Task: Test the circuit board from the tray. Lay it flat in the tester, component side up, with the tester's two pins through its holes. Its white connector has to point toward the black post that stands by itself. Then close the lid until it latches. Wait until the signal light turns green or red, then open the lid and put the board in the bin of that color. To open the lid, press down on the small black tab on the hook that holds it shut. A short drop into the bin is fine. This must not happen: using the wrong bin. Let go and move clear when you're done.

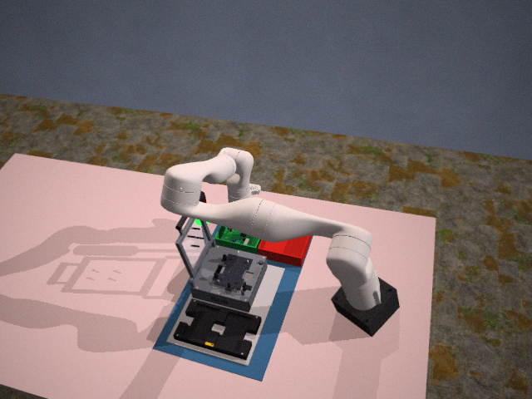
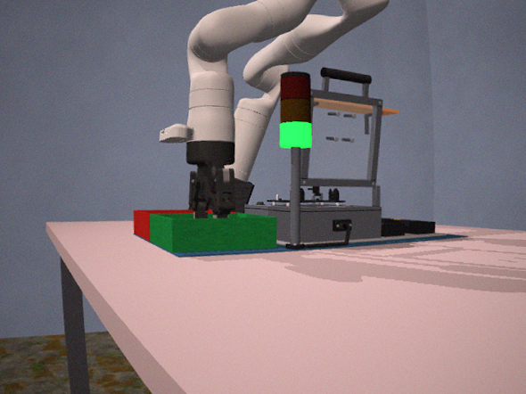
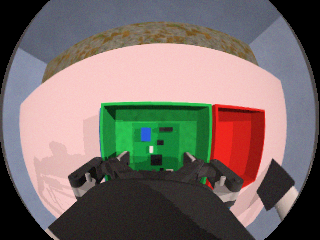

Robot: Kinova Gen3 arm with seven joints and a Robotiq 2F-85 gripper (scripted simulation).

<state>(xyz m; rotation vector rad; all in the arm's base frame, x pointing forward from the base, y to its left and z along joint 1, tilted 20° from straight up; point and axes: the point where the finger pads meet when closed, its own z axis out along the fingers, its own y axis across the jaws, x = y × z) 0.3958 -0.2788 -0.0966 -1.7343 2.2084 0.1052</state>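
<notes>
Now: hand right at the green bin. Also, from my hand: tester lid 110 mm ahead, 180 mm to the left, 170 mm above; then green circuit board 10 mm below; then red bin 150 mm behind, 30 mm to the left.
</notes>
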